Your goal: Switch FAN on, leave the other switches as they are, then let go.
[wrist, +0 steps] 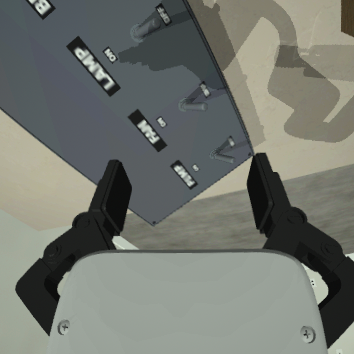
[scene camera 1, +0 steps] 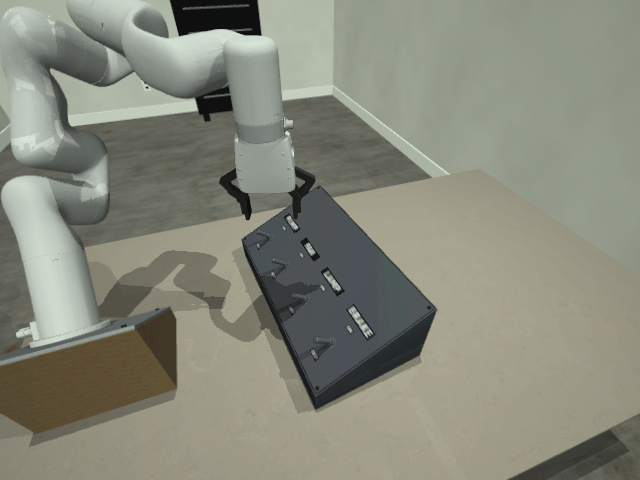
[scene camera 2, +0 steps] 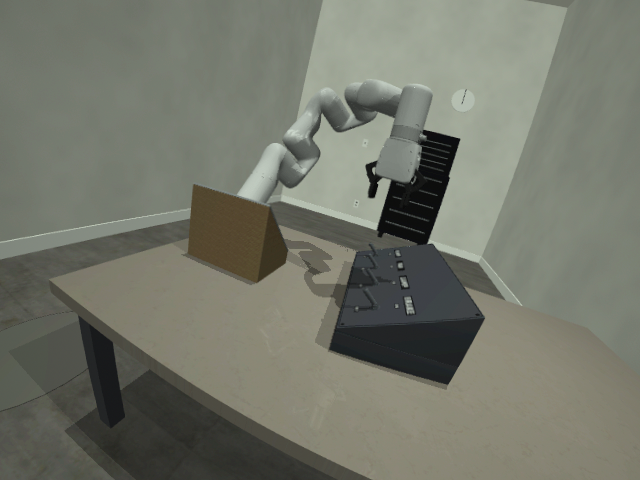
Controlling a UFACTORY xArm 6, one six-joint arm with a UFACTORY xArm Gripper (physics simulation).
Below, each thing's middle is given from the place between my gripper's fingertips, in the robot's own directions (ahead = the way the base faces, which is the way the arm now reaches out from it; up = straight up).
Scene:
Now: hand 10 cm short of the dark sloped switch box [scene camera 1: 377, 318], 1 cm to the right of it and 21 cm above it.

